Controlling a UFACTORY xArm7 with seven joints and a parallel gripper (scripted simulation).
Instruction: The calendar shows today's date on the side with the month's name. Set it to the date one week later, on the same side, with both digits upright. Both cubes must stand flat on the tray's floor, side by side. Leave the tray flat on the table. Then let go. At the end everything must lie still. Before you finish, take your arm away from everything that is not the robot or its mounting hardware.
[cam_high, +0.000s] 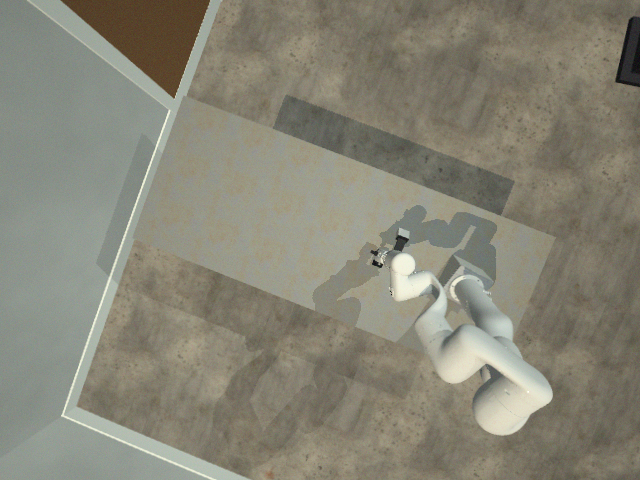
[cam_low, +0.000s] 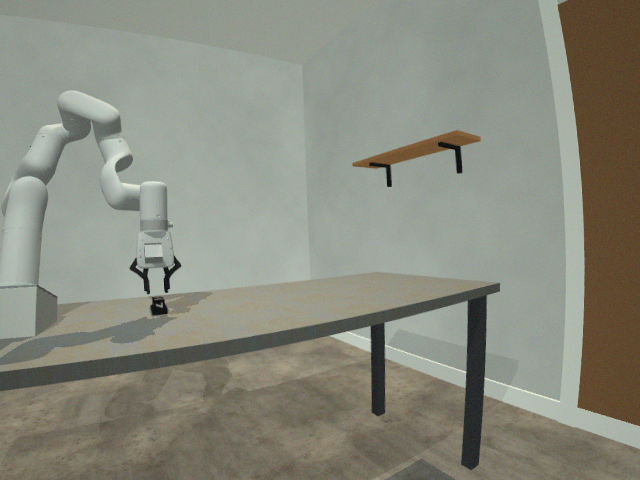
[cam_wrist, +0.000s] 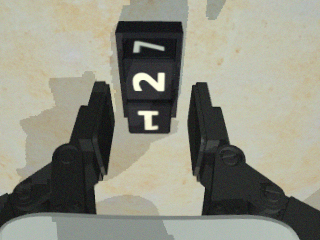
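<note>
My hand is 20 mm to the right of the black calendar tray and 70 mm above it.
</note>
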